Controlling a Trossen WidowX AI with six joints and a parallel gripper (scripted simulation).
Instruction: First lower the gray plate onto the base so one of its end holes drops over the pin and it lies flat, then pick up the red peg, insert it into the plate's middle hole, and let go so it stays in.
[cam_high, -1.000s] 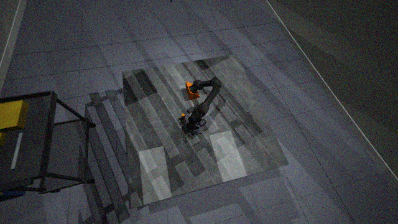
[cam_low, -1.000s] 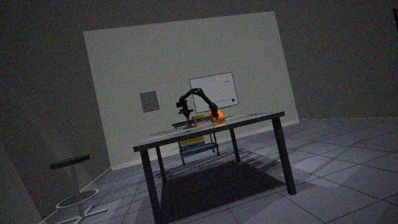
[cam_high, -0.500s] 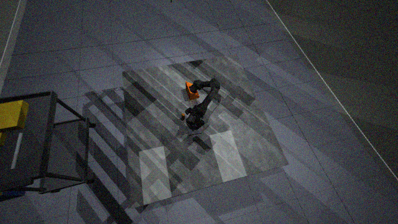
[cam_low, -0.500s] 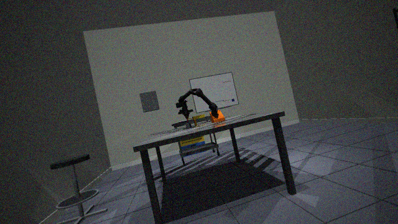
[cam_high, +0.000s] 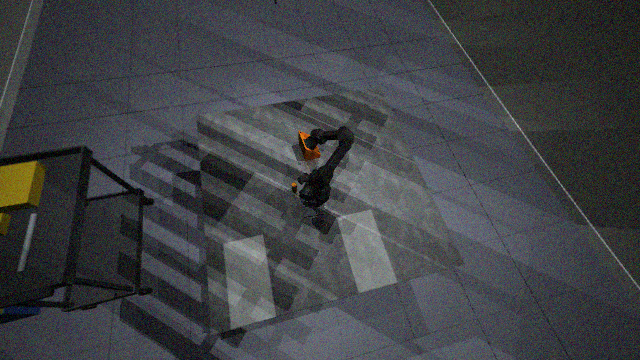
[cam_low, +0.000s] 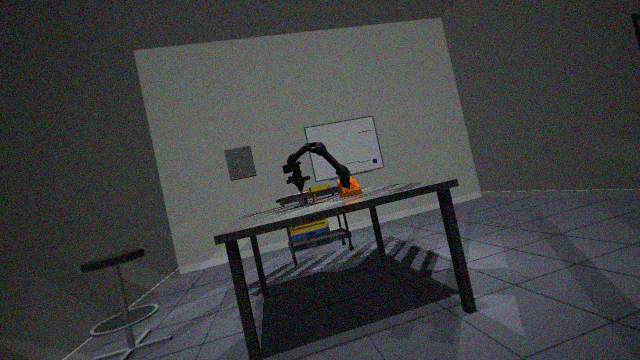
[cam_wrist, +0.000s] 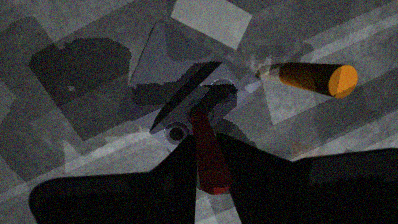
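Now: the red peg right at my gripper tip. Also, from my gripper tip: base: 100 mm below, 10 mm to the left, 10 mm ahead; gray plate: 70 mm below; orange cylinder: 100 mm behind, 80 mm to the right, 70 mm below.
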